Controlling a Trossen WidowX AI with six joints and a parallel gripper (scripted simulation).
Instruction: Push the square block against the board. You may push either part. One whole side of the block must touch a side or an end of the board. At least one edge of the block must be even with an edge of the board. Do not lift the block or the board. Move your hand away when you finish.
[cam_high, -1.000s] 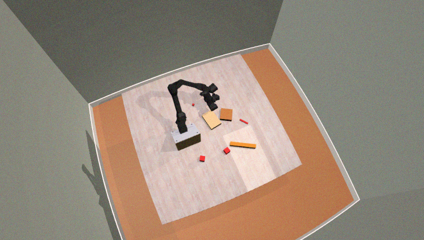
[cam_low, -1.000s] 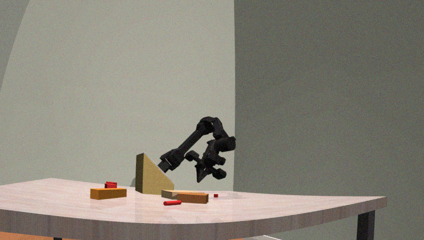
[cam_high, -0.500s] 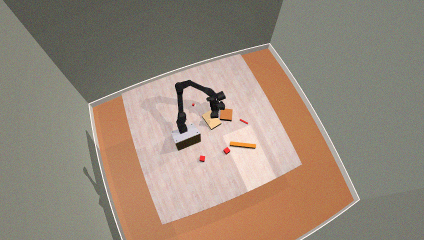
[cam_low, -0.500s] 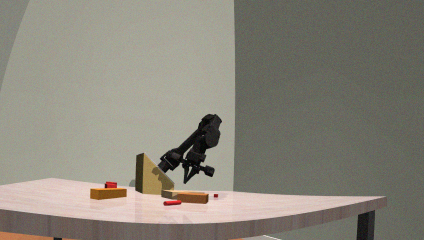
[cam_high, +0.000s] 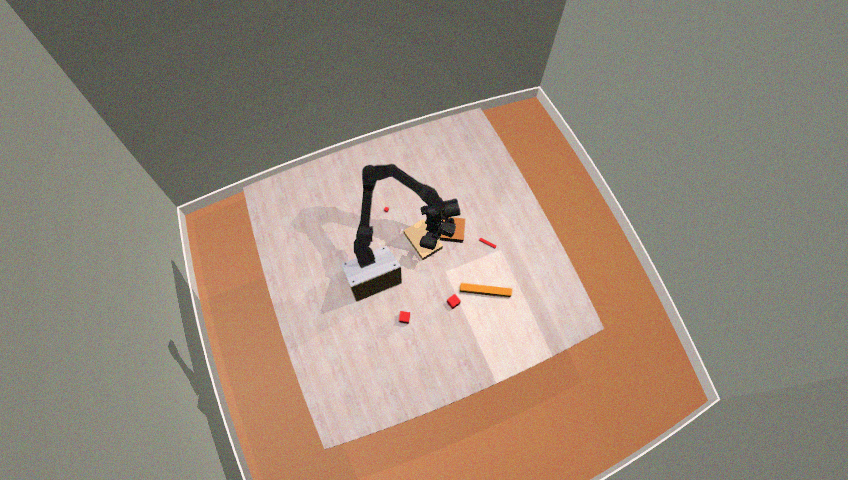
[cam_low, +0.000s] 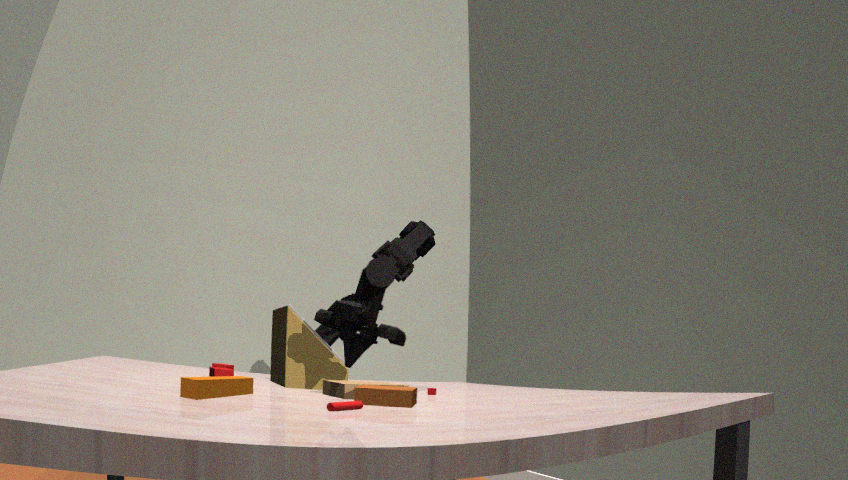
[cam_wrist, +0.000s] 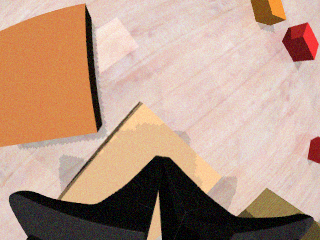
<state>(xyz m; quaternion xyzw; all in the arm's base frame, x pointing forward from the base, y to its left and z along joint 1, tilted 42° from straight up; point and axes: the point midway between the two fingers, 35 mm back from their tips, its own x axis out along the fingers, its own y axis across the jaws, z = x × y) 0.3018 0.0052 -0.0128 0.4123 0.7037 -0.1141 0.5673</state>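
Right now the tan board is 30 mm behind my gripper tip, 50 mm to the left of it and 50 mm below it. Also, from my gripper tip: red peg 220 mm ahead, 80 mm to the right, 60 mm below; then orange-brown square block 110 mm ahead, 40 mm to the left, 50 mm below; then small red cube 120 mm behind, 250 mm to the left, 60 mm below.
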